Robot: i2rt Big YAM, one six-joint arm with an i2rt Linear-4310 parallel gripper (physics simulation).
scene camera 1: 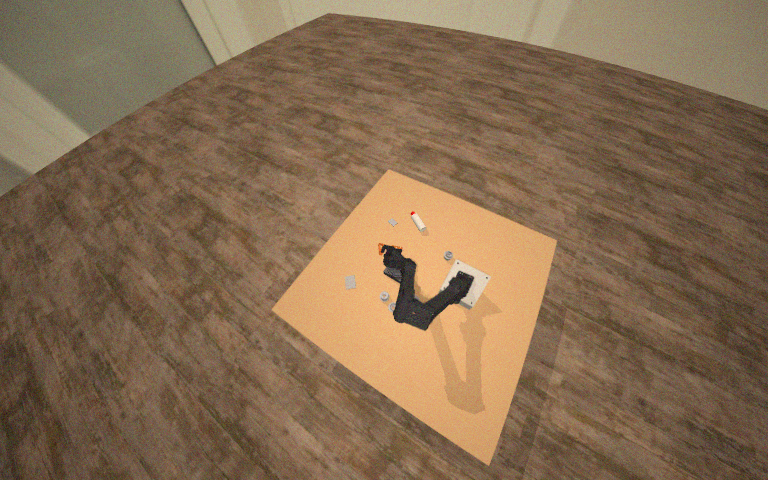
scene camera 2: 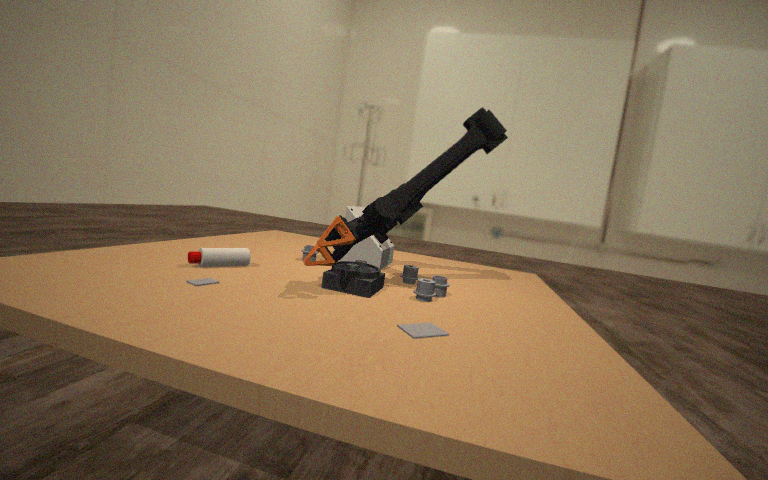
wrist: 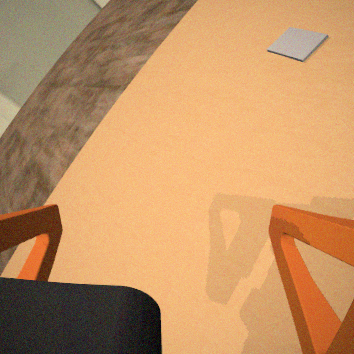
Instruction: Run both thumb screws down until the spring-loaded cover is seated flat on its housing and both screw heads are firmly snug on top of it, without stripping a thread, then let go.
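Places are measured from the arm's base along level axes (x ahead, y up, z right), in metres.
Pixels of known places: gripper, between the fingertips: (scene camera 1: 385,245) (scene camera 2: 311,254) (wrist: 164,218); arm's base, origin of its link: (scene camera 1: 462,283).
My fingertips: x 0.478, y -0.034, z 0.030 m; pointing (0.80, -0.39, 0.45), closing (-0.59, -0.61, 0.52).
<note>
For each thing: its top centre in the pictures, then the offset to it from my fingertips. Level surfaces: height alone.
- black block, centre of its top: (scene camera 2: 356,266) (scene camera 1: 398,267) dx -0.126, dy -0.036, dz -0.076 m
- white cylinder with a red end, centre of its top: (scene camera 2: 220,248) (scene camera 1: 418,218) dx -0.085, dy -0.042, dz +0.291 m
- tan board, height of its surface: dy -0.092 m
My gripper (scene camera 1: 388,247) (scene camera 2: 318,263) (wrist: 164,218) is open, with its orange fingers wide apart and nothing between them, low over the board. A black block (scene camera 1: 391,274) (scene camera 2: 352,281) with a round dark part on top sits beside the fingers in scene camera 2, partly under the arm in scene camera 1. Small grey flanged cylinders stand around: one (scene camera 1: 448,255) (scene camera 2: 308,252) by the arm's base, others (scene camera 1: 384,296) (scene camera 2: 425,289) near the elbow in scene camera 1. I cannot tell which parts are the thumb screws, the cover or the housing. None of these shows in the wrist view.
A white cylinder with a red end (scene camera 1: 418,221) (scene camera 2: 224,256) lies on the tan board (scene camera 1: 487,367) (scene camera 2: 317,362). Thin grey squares (scene camera 1: 350,281) (scene camera 2: 423,330) lie flat, and one (wrist: 298,44) shows in the wrist view. The arm stands on a white base (scene camera 1: 479,283).
</note>
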